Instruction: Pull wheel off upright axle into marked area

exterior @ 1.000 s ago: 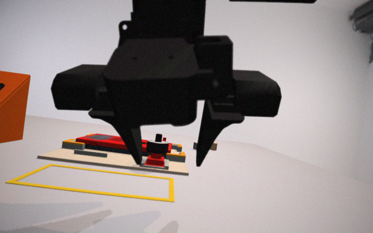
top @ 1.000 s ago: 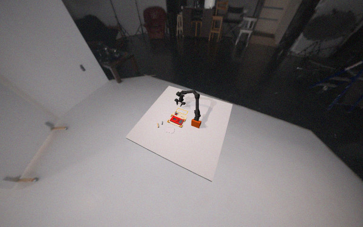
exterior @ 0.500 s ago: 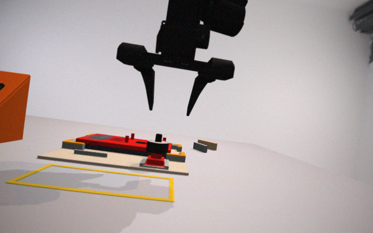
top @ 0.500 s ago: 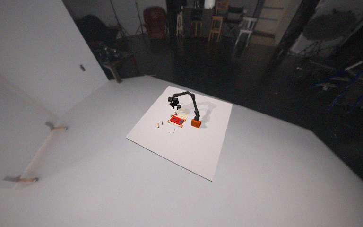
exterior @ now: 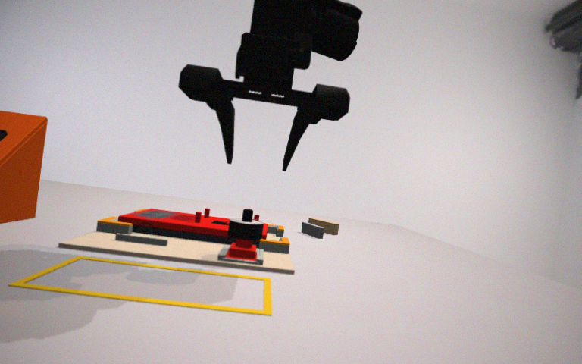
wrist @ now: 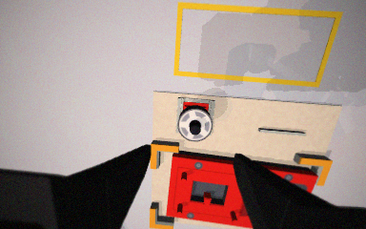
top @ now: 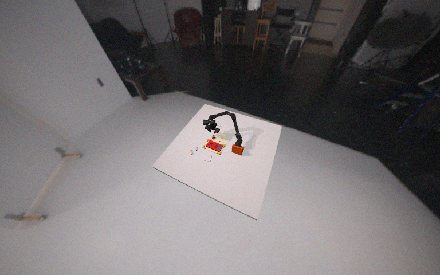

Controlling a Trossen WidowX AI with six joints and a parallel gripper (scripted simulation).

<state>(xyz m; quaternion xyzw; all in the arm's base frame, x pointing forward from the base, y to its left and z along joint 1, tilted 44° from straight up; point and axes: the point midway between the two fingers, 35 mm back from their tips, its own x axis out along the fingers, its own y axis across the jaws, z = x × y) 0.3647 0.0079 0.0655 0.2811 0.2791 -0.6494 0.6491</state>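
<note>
Right now the wheel is 7 cm below my gripper tip. From my gripper tip the other things lie so: tan block: 15 cm ahead, 31 cm to the left, 10 cm below; upright axle: 8 cm below.
</note>
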